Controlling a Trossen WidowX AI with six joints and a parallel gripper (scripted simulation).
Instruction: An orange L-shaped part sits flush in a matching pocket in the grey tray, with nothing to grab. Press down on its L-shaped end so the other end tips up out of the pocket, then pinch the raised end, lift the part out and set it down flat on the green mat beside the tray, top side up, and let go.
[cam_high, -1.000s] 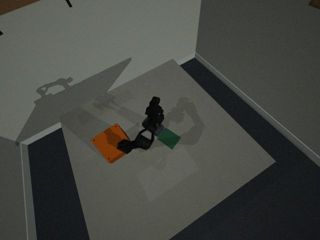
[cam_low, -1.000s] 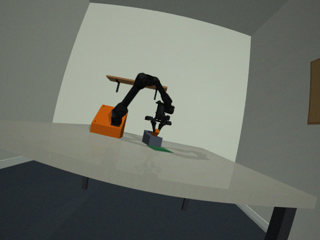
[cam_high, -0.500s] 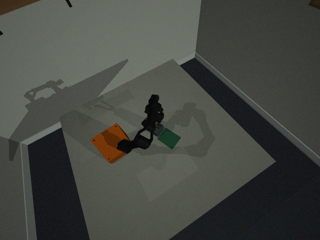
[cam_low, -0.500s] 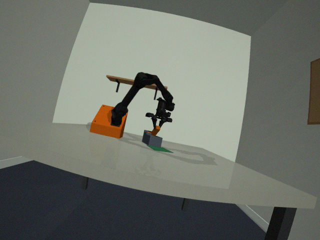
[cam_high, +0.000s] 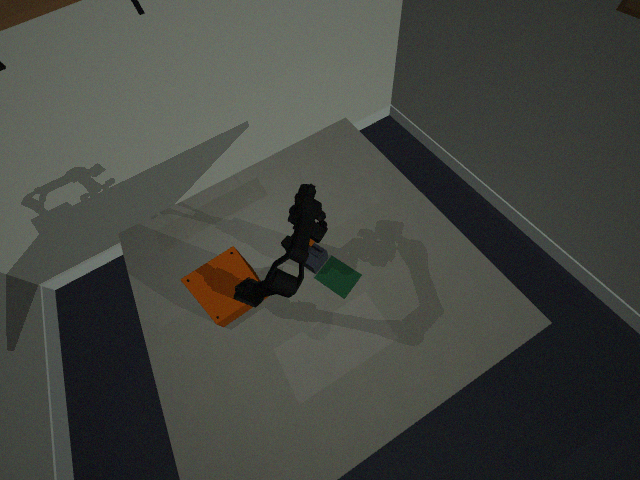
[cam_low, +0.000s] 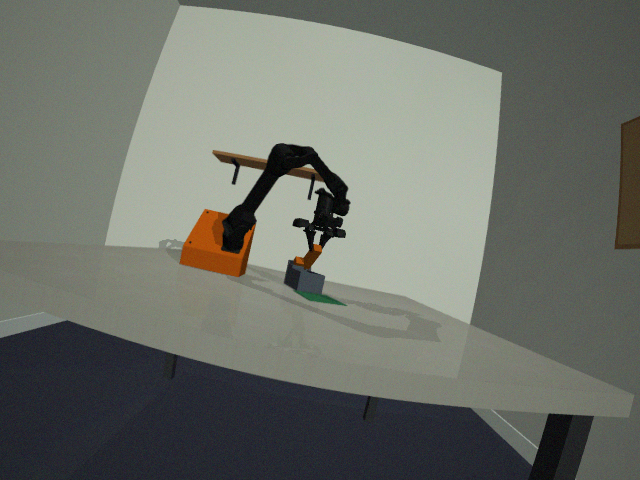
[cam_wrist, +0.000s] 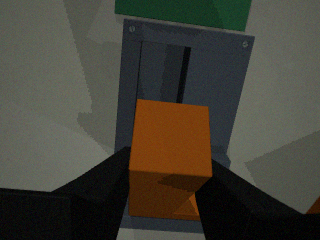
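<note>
Right now my gripper tip is 30 mm short of the green mat, 140 mm to the left of it and 150 mm above it. From my gripper tip the other things lie so: orange L-shaped part: 20 mm behind, 30 mm to the left, 30 mm below.
</note>
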